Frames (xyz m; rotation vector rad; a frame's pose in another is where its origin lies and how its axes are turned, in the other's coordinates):
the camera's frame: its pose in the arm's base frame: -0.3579 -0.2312 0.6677 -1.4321 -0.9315 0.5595
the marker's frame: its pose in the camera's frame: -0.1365 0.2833 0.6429 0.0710 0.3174 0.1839
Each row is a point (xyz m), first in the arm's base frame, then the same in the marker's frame.
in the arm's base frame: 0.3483 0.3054 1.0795
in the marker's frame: 1.1691 -0.7451 -0.5477
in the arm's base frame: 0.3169 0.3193 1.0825
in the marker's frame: 1.1524 -0.7486 -0.5177
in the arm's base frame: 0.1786 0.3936 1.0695
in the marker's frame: 1.0859 -0.7376 -0.3754
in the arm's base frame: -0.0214 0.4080 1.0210
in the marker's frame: 0.9329 -0.6940 -0.2440
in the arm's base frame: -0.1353 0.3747 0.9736
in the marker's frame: 0.8202 -0.6503 -0.2025
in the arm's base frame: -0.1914 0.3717 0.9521
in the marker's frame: 0.7728 -0.6304 -0.1713
